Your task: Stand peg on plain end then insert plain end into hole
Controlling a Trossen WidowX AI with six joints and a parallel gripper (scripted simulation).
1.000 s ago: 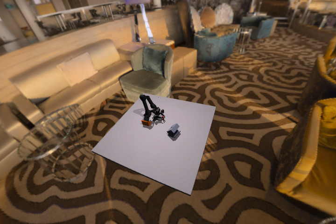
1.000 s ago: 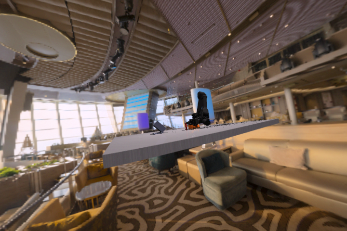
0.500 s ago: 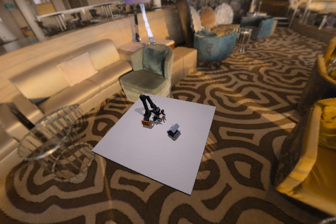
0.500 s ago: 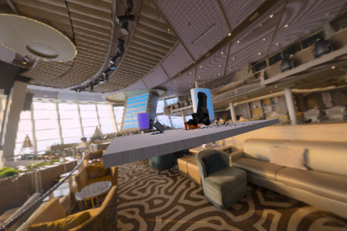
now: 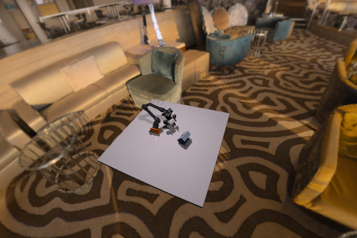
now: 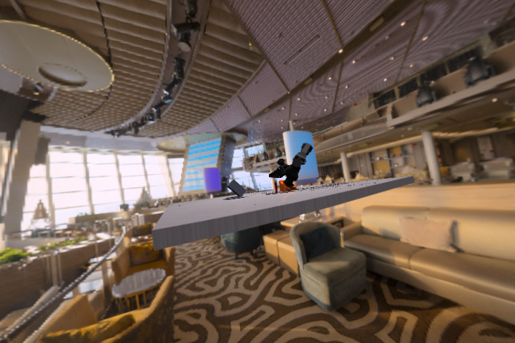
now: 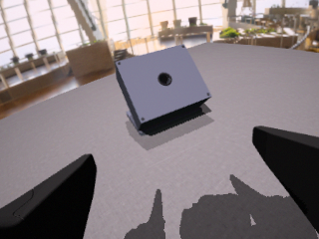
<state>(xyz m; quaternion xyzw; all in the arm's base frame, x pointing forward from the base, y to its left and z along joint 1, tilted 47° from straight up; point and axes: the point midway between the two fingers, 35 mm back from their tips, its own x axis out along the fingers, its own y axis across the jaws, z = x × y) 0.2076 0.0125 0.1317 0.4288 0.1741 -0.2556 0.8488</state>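
Now: the red peg 2 cm behind my gripper tip, 3 cm to the left of it and 6 cm below it. The rest, counted from my gripper tip: sloped panel (18 cm ahead, 14 cm to the right, 5 cm below).
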